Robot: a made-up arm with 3 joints. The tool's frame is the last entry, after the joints.
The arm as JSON. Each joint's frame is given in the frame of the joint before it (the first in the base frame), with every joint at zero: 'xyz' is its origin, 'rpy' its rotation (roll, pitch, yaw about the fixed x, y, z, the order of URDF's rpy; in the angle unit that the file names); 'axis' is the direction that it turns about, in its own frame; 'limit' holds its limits. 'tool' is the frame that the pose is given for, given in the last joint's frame.
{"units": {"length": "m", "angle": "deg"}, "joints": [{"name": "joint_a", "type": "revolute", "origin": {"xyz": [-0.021, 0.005, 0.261], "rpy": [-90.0, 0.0, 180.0]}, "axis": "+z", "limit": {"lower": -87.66, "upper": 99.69}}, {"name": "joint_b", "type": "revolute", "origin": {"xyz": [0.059, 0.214, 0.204], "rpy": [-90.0, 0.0, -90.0]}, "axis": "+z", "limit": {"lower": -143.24, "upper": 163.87}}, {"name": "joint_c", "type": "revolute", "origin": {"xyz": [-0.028, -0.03, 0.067], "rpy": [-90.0, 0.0, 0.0]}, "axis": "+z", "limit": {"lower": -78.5, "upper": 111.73}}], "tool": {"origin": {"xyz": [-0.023, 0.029, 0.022], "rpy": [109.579, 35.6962, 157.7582]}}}
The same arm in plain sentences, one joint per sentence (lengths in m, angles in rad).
The arm has three revolute joints in a row. What follows holds with every joint at zero, and every direction is one of the base frame's. The first joint is mounted 0.021 m along -x and 0.005 m along +y and 0.261 m along +z from the base frame's origin and turns about -y, from -1.53 to 1.7399 rad. The second joint is mounted 0.059 m along -x and 0.204 m along -y and 0.214 m along -z from the first joint and turns about -x, from -2.5 to 2.8601 rad. The third joint is mounted 0.067 m along -x and 0.03 m along -y and 0.028 m along -z from the second joint and turns about +y, from -1.3701 to 1.9501 rad. The tool frame, which is the frame that the pose is given for, is mounted 0.029 m along +x and 0.022 m along +y and 0.023 m along -z from the third joint; its axes are the base frame's turned by roll -0.6178, pitch 0.8506 and yaw -1.0859 rad (as in URDF: about the fixed x, then y, then z).
